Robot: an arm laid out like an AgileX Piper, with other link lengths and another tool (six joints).
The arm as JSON. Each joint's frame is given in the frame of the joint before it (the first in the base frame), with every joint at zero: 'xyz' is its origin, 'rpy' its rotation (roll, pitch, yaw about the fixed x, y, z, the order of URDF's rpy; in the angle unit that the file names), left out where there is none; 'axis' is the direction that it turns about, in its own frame. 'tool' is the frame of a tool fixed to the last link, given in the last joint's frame.
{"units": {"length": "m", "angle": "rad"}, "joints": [
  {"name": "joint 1", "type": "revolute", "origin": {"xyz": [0.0, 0.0, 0.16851], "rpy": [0.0, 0.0, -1.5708]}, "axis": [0.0, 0.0, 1.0]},
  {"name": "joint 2", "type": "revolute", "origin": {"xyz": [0.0, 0.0, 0.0], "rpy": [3.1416, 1.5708, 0.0]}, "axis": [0.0, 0.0, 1.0]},
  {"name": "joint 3", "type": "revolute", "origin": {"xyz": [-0.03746, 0.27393, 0.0], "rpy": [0.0, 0.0, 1.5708]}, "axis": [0.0, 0.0, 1.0]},
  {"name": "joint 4", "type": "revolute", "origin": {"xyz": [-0.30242, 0.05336, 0.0], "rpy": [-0.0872, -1.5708, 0.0]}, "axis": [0.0, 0.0, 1.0]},
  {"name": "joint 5", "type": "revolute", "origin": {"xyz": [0.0, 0.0, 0.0], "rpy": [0.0, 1.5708, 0.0]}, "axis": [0.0, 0.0, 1.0]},
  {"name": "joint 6", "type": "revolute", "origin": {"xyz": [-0.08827, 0.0, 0.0], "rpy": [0.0, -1.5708, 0.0]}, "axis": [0.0, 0.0, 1.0]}
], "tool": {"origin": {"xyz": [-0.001, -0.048, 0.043], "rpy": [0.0, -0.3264, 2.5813]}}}
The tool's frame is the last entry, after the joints.
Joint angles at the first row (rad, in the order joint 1, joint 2, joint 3, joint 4, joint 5, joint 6):
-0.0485 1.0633 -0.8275 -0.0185 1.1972 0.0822
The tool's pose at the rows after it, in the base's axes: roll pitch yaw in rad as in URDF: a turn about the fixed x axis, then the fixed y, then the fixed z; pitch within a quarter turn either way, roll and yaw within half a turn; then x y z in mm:
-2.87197 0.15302 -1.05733 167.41 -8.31 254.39
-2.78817 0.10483 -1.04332 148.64 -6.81 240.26
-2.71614 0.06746 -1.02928 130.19 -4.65 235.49
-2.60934 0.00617 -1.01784 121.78 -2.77 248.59
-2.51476 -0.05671 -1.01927 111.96 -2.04 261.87
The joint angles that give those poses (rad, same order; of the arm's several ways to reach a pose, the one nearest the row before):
-0.0484 0.9294 -0.7015 -0.0178 1.1168 0.0683
-0.0484 0.7891 -0.5835 -0.0126 1.0430 0.0653
-0.0485 0.6466 -0.5060 0.0000 1.0276 0.0555
-0.0484 0.5255 -0.4987 0.0138 1.0186 0.0467
-0.0485 0.4121 -0.4987 0.0160 1.0186 0.0457

